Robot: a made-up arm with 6 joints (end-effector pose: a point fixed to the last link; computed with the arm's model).
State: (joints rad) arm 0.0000 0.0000 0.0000 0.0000 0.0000 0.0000
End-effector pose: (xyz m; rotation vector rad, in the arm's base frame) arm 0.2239 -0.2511 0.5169 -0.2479 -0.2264 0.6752
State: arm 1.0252 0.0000 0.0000 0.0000 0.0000 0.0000
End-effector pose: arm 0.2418 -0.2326 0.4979 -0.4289 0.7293 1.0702
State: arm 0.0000 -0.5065 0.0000 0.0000 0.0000 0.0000
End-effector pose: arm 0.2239 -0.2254 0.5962 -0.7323 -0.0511 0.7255
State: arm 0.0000 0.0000 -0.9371 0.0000 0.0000 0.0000
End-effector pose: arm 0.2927 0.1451 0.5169 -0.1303 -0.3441 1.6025
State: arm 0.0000 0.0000 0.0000 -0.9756 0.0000 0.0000
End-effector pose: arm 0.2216 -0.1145 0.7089 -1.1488 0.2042 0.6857
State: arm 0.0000 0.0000 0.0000 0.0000 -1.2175 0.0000
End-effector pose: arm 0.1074 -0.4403 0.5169 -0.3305 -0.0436 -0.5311
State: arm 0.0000 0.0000 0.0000 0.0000 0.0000 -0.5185
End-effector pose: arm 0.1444 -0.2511 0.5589 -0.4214 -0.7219 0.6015
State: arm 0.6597 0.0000 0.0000 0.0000 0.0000 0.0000
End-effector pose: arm 0.2380 -0.2385 0.5074 -0.3693 0.3816 0.9429
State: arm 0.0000 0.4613 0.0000 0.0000 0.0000 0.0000
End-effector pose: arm 0.2239 -0.2381 0.4420 0.1938 -0.3744 0.6049
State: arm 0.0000 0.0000 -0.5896 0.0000 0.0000 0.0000
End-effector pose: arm 0.3116 -0.0077 0.5169 -0.1799 -0.3030 1.2589
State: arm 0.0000 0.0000 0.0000 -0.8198 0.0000 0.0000
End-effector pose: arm 0.2203 -0.1480 0.6886 -1.0062 0.1321 0.6917
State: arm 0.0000 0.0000 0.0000 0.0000 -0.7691 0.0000
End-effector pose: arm 0.1770 -0.3891 0.5169 -0.3089 -0.1146 -0.0868
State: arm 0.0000 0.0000 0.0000 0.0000 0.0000 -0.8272
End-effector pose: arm 0.0905 -0.2511 0.5628 -0.5206 -1.0161 0.5418
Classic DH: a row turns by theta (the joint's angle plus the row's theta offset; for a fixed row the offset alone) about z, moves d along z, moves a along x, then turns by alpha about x. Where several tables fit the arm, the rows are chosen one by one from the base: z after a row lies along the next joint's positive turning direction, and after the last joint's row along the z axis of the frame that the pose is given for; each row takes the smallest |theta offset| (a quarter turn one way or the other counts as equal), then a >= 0, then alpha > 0; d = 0 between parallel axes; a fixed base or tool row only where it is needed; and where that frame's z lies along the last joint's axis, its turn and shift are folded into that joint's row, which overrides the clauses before.
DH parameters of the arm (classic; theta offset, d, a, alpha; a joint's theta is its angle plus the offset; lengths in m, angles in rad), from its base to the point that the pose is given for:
base (fixed): 0.5768 0.5833 0.0457 -1.2787
joint 1: 1.3856 -0.1516 0.0347 2.1203
joint 2: 1.2264 -0.2505 0.1 1.5708
joint 3: 0.0796 0.048 0.0125 -1.6396
joint 4: 0 0.1849 -0.2757 -1.5019
joint 5: -1.4912 -0.0838 0.075 -1.5708
joint 6: -0.293 -0.0027 0.1512 1.418
tool (fixed): 0.7041 0.0902 0 0

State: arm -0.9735 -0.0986 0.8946 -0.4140 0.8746 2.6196
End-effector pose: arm -0.0361 -0.0651 0.0665 1.0614 1.6737 0.7134
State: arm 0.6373 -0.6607 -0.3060 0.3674 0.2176 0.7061
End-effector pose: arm 0.2053 -0.1870 0.2902 -0.3784 1.3576 1.3221
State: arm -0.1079 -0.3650 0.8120 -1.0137 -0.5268 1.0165
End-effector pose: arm -0.1558 -0.3749 0.8181 -0.4837 0.7940 -1.1498
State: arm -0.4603 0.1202 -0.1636 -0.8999 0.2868 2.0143
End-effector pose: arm 0.1933 -0.2664 0.4504 -0.0720 1.5957 0.2442
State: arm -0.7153 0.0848 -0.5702 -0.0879 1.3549 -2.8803
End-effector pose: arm 0.2814 -0.1434 0.3512 -1.2492 2.2271 0.0515
